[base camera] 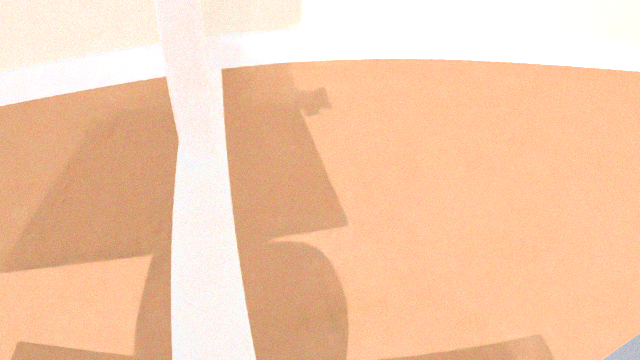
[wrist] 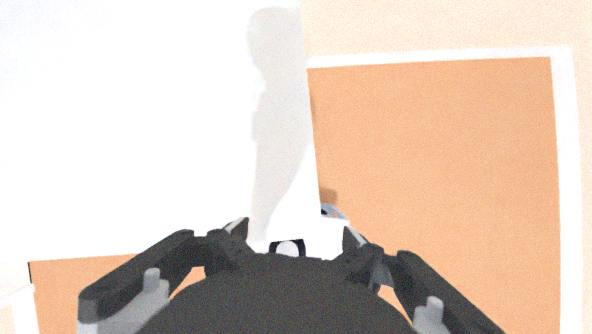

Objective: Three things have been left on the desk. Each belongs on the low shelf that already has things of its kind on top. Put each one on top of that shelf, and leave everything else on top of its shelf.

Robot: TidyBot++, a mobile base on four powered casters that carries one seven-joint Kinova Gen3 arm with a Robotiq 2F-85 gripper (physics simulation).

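Where they show: gripper, between the fingertips: (wrist: 295, 231); arm's base, origin of its link: (wrist: 287, 251).
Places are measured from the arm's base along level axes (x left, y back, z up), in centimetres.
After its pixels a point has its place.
In the wrist view my gripper (wrist: 295, 231) {x -0.1, y -30.3, z 53.7 cm} is open, its dark fingertips apart with nothing held between them. The white desk top (wrist: 125, 125) {x 38.8, y -41.1, z 32.3 cm} fills the left and middle of that view, washed out by light, with a grey shadow of the arm across it. A small round item (wrist: 287, 248) {x 0.1, y -4.6, z 6.5 cm}, white with a dark rim, partly shows beyond the gripper body, between the fingers; I cannot tell what it is. The three things for the shelves cannot be made out in either view, and no low shelf can be recognised.
A white upright post (base camera: 207, 225) stands left of centre in the base view, over the orange floor (base camera: 475, 175) {x -31.0, y -52.1, z -39.7 cm} (wrist: 435, 150) {x -91.2, y -55.3, z -39.7 cm} with broad shadows. A pale wall with a white skirting (base camera: 100, 62) {x 49.2, y -90.2, z -32.9 cm} runs behind. A small grey part (wrist: 336, 212) shows by the desk's right edge.
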